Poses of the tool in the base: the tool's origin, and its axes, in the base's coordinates. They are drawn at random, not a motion.
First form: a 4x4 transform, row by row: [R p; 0 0 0 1], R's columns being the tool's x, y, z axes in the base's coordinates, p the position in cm. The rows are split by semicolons.
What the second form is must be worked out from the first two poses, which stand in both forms.
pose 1, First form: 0.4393, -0.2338, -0.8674, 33.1; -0.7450, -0.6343, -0.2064, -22.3; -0.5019, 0.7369, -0.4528, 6.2; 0, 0, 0, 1
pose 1, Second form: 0.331, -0.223, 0.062, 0.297, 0.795, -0.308, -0.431
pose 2, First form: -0.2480, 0.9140, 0.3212, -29.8; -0.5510, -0.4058, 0.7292, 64.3; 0.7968, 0.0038, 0.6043, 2.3; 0, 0, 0, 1
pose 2, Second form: -0.298, 0.643, 0.023, 0.487, -0.372, -0.244, -0.751
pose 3, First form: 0.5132, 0.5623, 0.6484, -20.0; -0.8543, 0.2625, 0.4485, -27.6; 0.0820, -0.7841, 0.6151, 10.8; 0, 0, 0, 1
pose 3, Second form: -0.200, -0.276, 0.108, 0.773, -0.399, 0.183, -0.458
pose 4, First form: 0.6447, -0.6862, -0.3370, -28.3; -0.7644, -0.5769, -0.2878, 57.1; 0.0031, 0.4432, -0.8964, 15.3; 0, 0, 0, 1
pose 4, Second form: -0.283, 0.571, 0.153, 0.207, 0.883, -0.411, -0.095
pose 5, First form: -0.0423, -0.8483, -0.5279, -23.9; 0.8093, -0.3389, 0.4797, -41.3; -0.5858, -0.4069, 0.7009, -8.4; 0, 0, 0, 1
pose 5, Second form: -0.239, -0.413, -0.084, 0.574, -0.386, 0.025, 0.721
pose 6, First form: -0.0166, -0.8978, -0.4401, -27.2; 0.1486, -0.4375, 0.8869, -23.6; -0.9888, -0.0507, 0.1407, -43.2; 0, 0, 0, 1
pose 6, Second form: -0.272, -0.236, -0.432, 0.414, -0.566, 0.331, 0.631
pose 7, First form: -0.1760, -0.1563, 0.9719, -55.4; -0.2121, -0.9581, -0.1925, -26.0; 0.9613, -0.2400, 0.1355, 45.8; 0, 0, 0, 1
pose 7, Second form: -0.554, -0.260, 0.458, 0.019, -0.642, 0.144, -0.753
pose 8, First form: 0.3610, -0.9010, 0.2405, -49.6; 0.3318, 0.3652, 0.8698, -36.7; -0.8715, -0.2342, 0.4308, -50.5; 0, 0, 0, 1
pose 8, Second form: -0.496, -0.367, -0.505, 0.734, -0.376, 0.379, 0.420
